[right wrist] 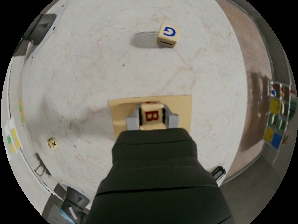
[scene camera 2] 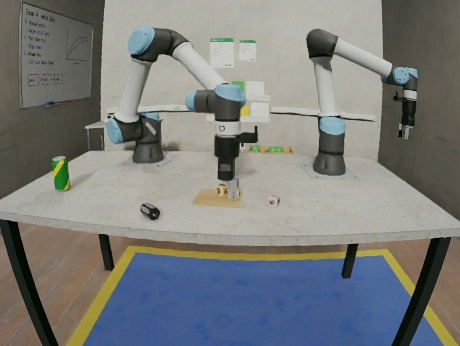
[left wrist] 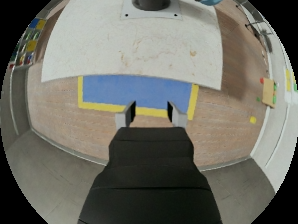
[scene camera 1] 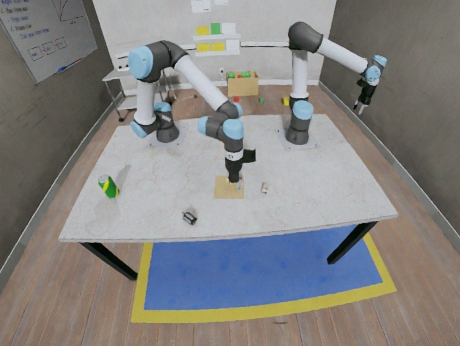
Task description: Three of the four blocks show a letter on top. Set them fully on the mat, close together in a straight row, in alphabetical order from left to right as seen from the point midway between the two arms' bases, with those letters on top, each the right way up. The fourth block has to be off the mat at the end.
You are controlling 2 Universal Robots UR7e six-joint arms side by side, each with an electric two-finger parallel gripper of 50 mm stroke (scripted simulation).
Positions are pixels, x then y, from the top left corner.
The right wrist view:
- my right gripper: 151,110
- tan mat: 182,104
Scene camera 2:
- my right gripper: 234,197
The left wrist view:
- my left gripper: 151,107
